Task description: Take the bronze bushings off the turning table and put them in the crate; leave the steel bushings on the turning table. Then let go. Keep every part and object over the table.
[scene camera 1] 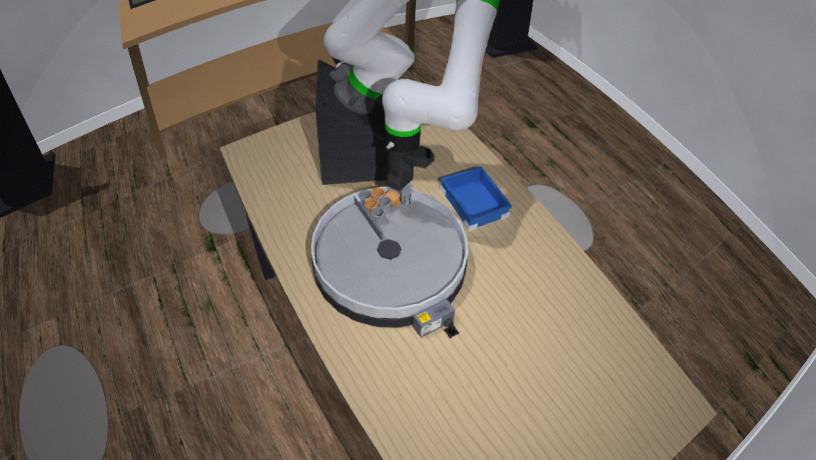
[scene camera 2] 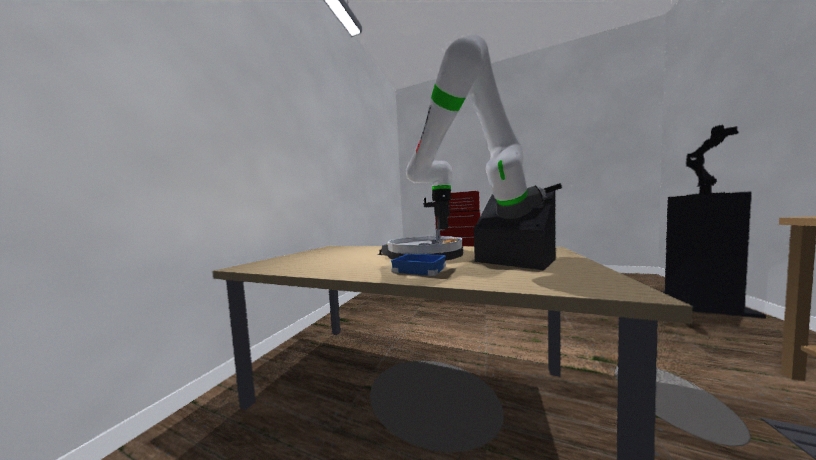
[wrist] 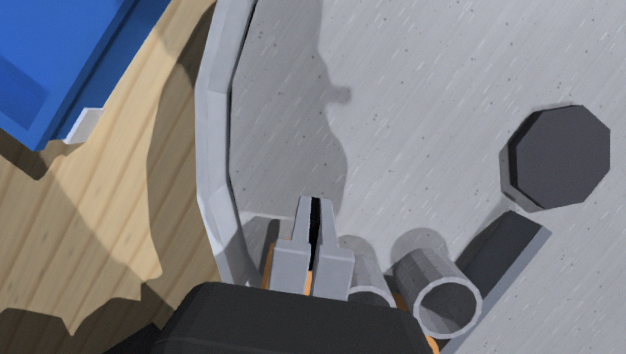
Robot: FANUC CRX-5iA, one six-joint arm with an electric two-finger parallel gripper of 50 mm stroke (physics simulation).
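Places are measured from the arm's base along level axes (x back, y left, z down), in millimetres.
Pixels of known places: gripper, fingertip midpoint: point(scene camera 1: 406, 202) point(scene camera 2: 437, 241) point(wrist: 312, 217); arm's base, origin of the base link: point(scene camera 1: 352, 97) point(scene camera 2: 514, 208).
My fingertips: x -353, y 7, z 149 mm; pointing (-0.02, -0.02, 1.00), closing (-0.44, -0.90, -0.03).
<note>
For each thing: its middle in the pictures, then the offset to it from my fingertips. "pt": a spot on its surface instead.
- grey fence bar, surface spot: point(wrist: 498, 251) point(scene camera 1: 378, 229) pt dx -40, dy -108, dz +19 mm
- steel bushing, surface spot: point(wrist: 443, 291) pt dx +2, dy -106, dz +31 mm
- bronze bushing, surface spot: point(wrist: 264, 269) pt dx +56, dy -2, dz +36 mm
- blue crate, body centre: point(scene camera 1: 475, 197) point(scene camera 2: 419, 263) dx -24, dy +228, dz +64 mm
- dark hub, body centre: point(wrist: 559, 157) point(scene camera 1: 389, 249) dx -108, dy -110, dz +32 mm
- grey control box, body centre: point(scene camera 1: 433, 318) dx -341, dy -102, dz +60 mm
The grey turning table point(scene camera 1: 320, 276) point(scene camera 2: 412, 246) point(wrist: 210, 132) carries a cluster of bushings at its far rim, beside a grey fence bar point(scene camera 1: 371, 221) point(wrist: 498, 251). Bronze bushings point(scene camera 1: 377, 192) point(scene camera 1: 371, 203) point(scene camera 1: 393, 197) stand among steel bushings point(scene camera 1: 383, 202) point(scene camera 1: 376, 213). My gripper point(scene camera 1: 406, 197) point(scene camera 2: 438, 233) point(wrist: 312, 217) is down at the table's rim, just right of the cluster, with its fingers shut together on nothing. In the wrist view a steel bushing point(wrist: 443, 291) lies right of the fingers, and slivers of a bronze bushing point(wrist: 264, 269) show behind them. The blue crate point(scene camera 1: 475, 197) point(scene camera 2: 418, 264) point(wrist: 42, 66) is empty.
A dark hub point(scene camera 1: 389, 249) point(wrist: 557, 154) sits at the turning table's centre. A grey control box point(scene camera 1: 434, 320) stands at its near edge. The robot's black base point(scene camera 1: 341, 137) point(scene camera 2: 517, 237) stands behind the turning table. The crate lies right of the turning table.
</note>
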